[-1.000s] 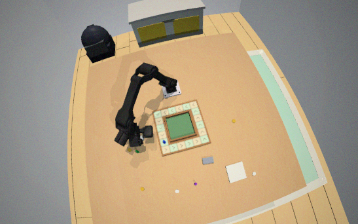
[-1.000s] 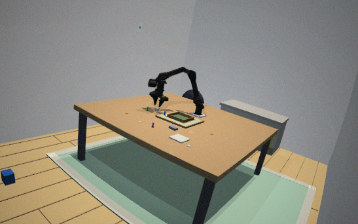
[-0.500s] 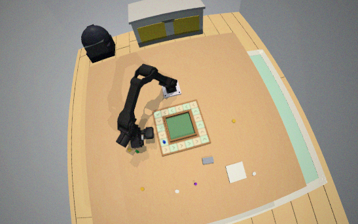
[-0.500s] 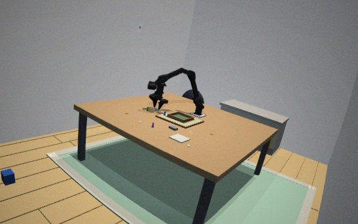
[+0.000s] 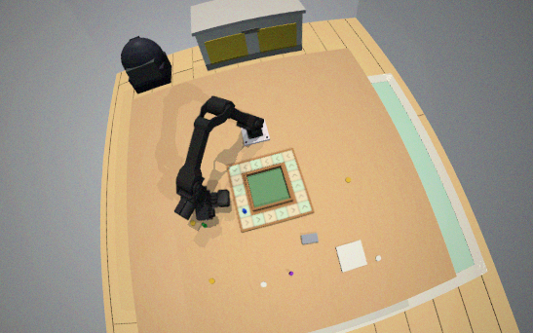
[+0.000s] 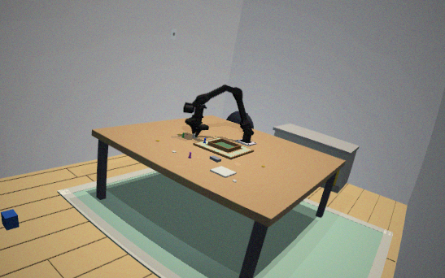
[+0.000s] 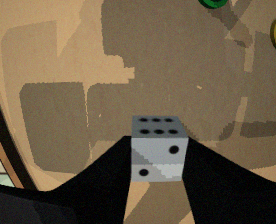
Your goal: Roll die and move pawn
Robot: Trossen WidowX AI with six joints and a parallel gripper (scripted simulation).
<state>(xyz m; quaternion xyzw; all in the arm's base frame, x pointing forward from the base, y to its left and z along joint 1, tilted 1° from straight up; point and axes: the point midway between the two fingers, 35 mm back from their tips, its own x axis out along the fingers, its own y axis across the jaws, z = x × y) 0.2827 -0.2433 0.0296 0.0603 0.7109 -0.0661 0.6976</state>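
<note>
Right now my gripper tip is 130 mm to the right of the blue pawn, 60 mm short of it and 20 mm below it. Also, from my gripper tip: green dice tray 240 mm to the left, 10 mm behind; white die right at my gripper tip; green pawn 70 mm ahead, 40 mm to the right, 10 mm above.
</note>
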